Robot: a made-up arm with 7 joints. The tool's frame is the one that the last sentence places.
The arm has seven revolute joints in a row. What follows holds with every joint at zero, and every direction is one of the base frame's. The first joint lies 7 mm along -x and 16 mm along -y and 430 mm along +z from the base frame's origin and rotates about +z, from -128.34 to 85.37 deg. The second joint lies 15 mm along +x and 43 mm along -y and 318 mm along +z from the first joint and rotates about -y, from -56.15 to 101.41 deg. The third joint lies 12 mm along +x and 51 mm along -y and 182 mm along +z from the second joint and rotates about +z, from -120.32 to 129.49 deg. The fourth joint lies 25 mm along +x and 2 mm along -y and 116 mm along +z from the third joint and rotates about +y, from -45.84 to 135.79 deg. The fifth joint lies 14 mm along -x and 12 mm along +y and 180 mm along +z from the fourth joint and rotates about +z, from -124.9 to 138.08 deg. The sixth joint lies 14 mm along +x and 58 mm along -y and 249 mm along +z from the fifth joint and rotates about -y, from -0.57 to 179.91 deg. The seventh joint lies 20 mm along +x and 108 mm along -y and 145 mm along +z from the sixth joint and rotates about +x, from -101.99 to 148.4 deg. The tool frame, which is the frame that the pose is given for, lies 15 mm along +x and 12 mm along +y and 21 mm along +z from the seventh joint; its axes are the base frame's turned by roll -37.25, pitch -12.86 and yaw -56.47 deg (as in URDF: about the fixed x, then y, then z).
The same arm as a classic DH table. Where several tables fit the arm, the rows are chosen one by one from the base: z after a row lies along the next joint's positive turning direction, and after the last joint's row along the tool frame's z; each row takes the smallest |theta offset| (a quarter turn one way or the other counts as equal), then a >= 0, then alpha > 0; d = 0 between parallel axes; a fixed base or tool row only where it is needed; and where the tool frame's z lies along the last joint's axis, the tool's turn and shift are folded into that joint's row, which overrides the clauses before.
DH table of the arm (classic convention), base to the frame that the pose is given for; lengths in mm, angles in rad. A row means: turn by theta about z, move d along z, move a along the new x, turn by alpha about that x. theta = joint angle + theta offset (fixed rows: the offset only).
base (fixed): d 0.0  theta_offset 1.1584  a -17.5  alpha 0.0000
joint 1: d 748.0  theta_offset -1.1584  a 15.0  alpha 1.5708
joint 2: d 94.0  theta_offset 0.0000  a 12.0  alpha -1.5708
joint 3: d 298.0  theta_offset 0.0000  a 25.0  alpha -1.5708
joint 4: d 10.0  theta_offset 0.0000  a -14.0  alpha 1.5708
joint 5: d 429.0  theta_offset 0.0000  a 14.0  alpha 1.5708
joint 6: d 166.0  theta_offset 1.5708  a 145.0  alpha 1.5708
joint 7: d 24.2  theta_offset 1.0150  a 0.9  alpha 1.1519
tool (fixed): d 26.5  theta_offset 0.6304  a 0.0  alpha 0.0000
Joint limits (rad, base to tool): -2.2400..1.4900 -0.9800..1.7699 -2.1000..2.2600 -0.8001..2.3700 -2.1799..2.4100 -0.0099..3.1400 -1.7801..2.5901

